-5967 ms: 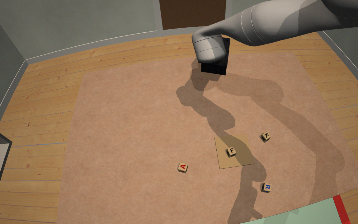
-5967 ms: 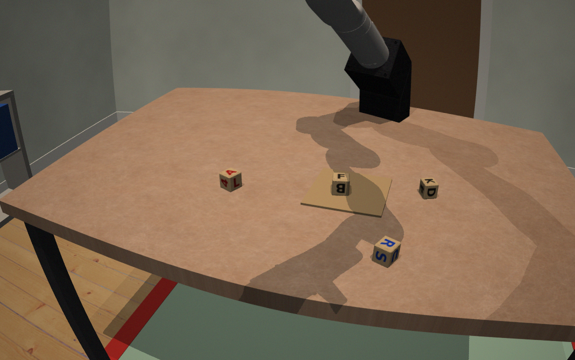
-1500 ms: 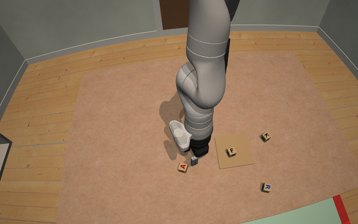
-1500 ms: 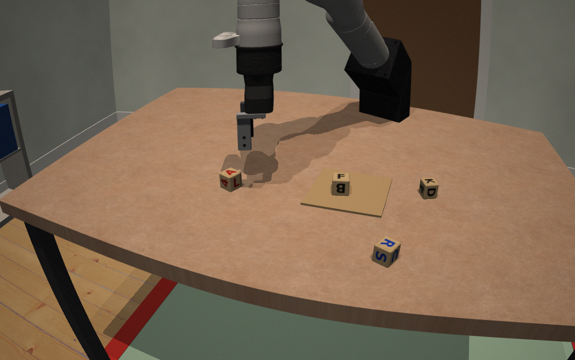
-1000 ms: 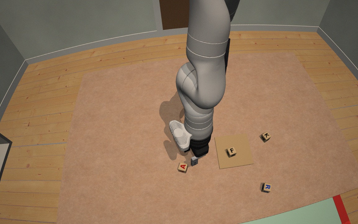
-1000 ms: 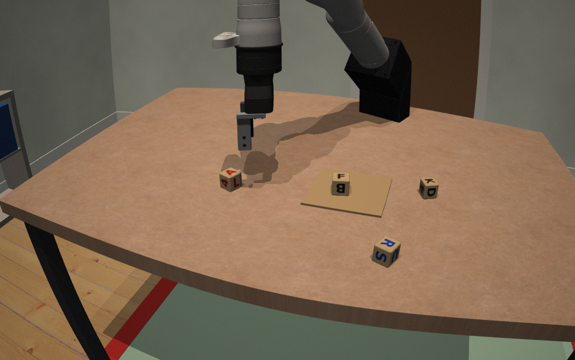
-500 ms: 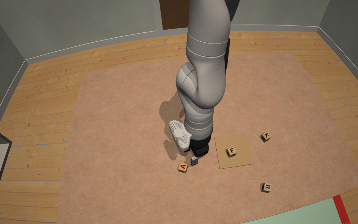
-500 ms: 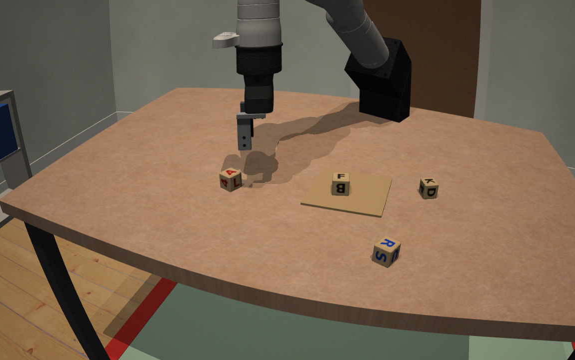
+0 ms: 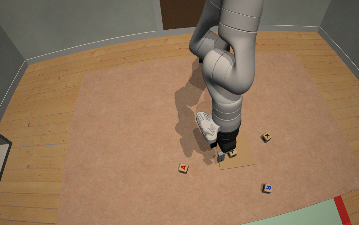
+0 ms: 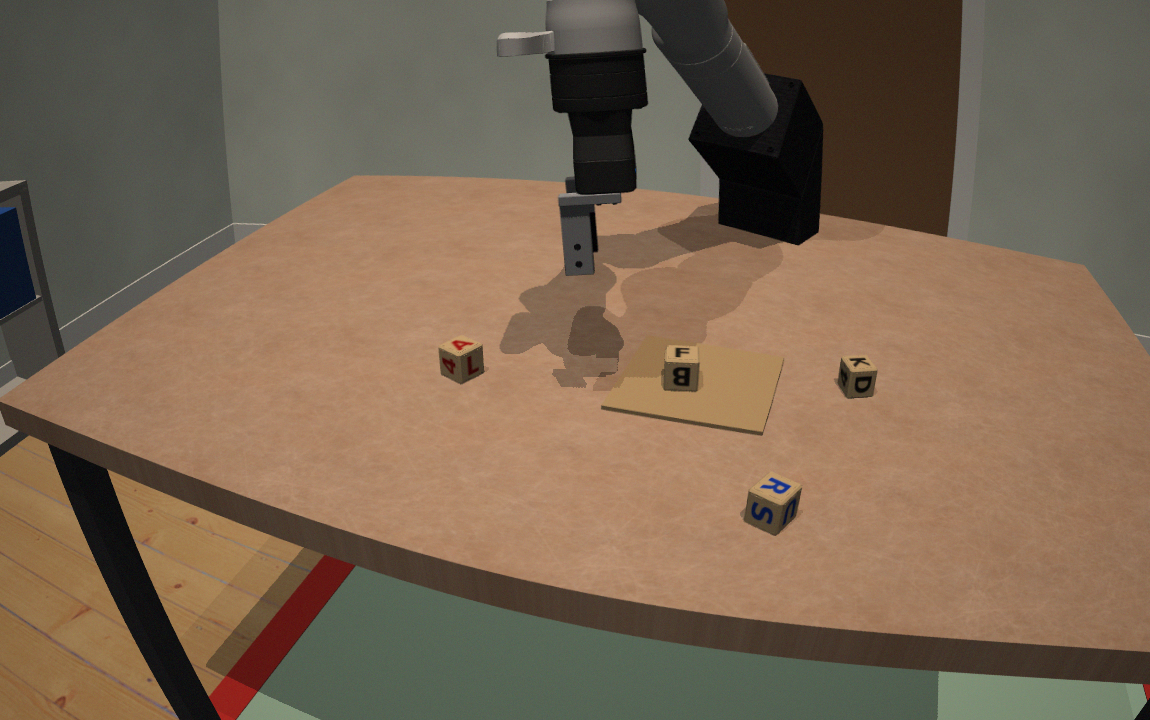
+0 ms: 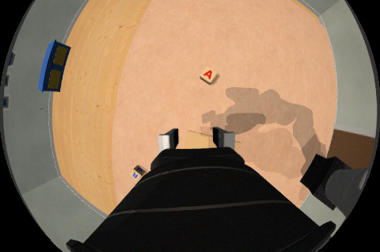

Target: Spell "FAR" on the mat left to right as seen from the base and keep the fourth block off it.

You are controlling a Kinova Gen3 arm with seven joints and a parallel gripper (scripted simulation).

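Now: the F block 120 mm below my hand, 80 mm to the left of it and 30 mm behind it. Also, from my hand: R block (180 mm to the left, 140 mm ahead, 120 mm below); tan mat (140 mm below, 100 mm to the left, 50 mm behind); K block (250 mm to the left, 120 mm below, 70 mm behind).
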